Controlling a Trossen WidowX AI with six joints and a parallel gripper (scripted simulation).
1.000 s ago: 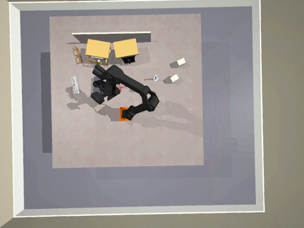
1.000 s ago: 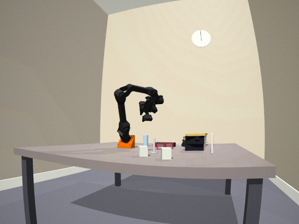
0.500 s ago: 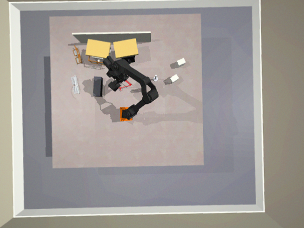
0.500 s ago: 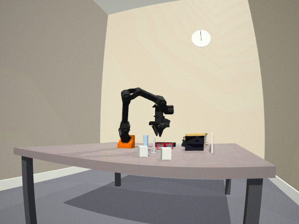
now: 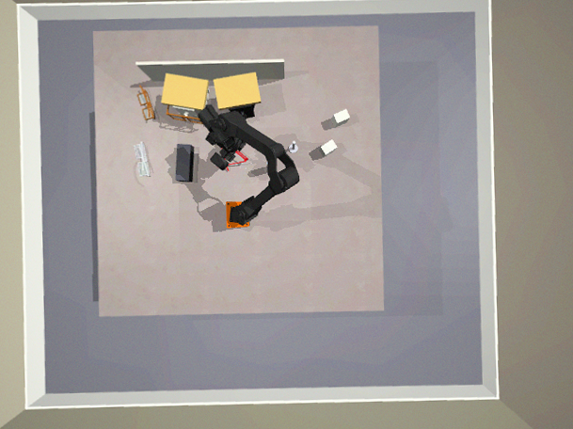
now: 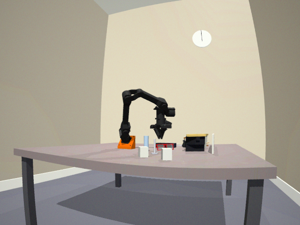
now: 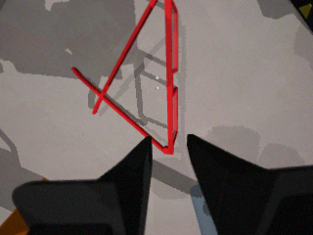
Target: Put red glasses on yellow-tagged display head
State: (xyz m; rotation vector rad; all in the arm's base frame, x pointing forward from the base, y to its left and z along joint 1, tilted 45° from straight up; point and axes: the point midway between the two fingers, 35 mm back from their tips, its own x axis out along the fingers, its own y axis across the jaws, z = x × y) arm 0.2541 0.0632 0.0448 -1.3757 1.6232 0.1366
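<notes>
Right now my gripper tip is 24 cm to the left of the thin grey peg, 6 cm short of it and 5 cm above it. Round my gripper tip: dark case 24 cm to the left, 6 cm below, 5 cm behind; dark display head 22 cm ahead, 2 cm below; pale blue cylinder 15 cm to the right, 4 cm behind, 3 cm below.
</notes>
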